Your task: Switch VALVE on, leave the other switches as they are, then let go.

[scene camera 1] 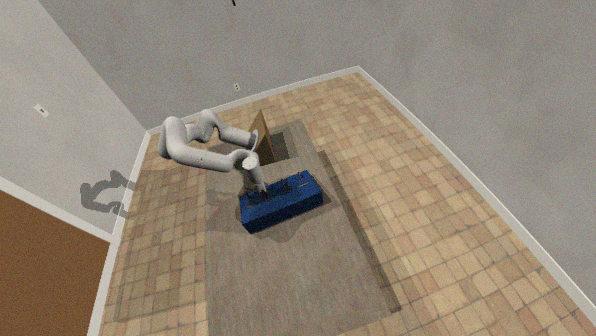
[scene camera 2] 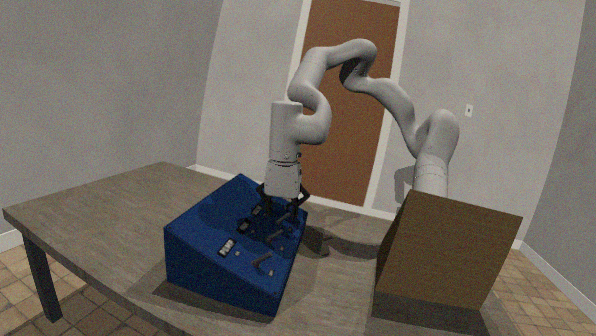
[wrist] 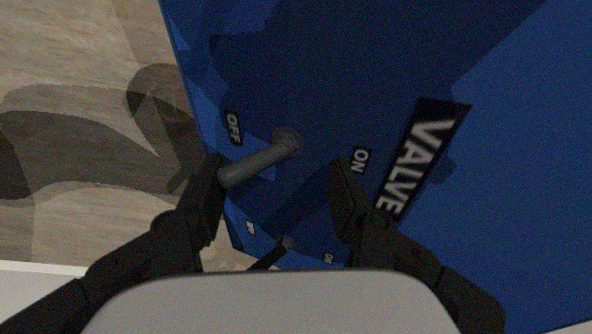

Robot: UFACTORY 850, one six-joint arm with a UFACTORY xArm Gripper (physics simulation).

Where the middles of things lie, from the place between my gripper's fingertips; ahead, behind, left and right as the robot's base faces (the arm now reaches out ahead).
The valve lever (wrist: 231, 175) lies 10 mm behind my hand, 10 mm to the left of it and 10 mm above it. Round my hand: blue switch box (scene camera 2: 210, 249): 70 mm ahead, 80 mm to the left, 20 mm below.
